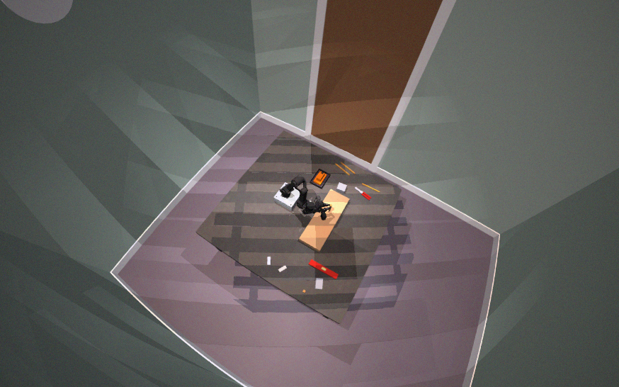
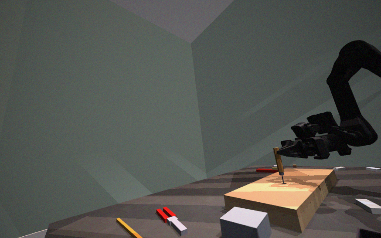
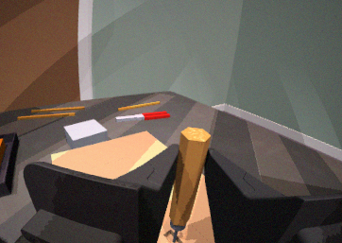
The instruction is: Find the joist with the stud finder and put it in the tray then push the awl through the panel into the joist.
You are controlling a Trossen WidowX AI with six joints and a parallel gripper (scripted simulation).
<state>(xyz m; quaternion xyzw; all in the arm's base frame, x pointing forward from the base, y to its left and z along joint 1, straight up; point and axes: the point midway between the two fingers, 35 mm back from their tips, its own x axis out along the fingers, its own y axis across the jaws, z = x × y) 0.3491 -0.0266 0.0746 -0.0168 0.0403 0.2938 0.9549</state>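
Now: gripper tip 6 cm above the yellow-handled awl. Round my gripper tip: grey block: 27 cm to the left, 12 cm below, 4 cm ahead; dark tray: 30 cm to the left, 17 cm behind, 13 cm below; orange stud finder: 31 cm to the left, 17 cm behind, 9 cm below.
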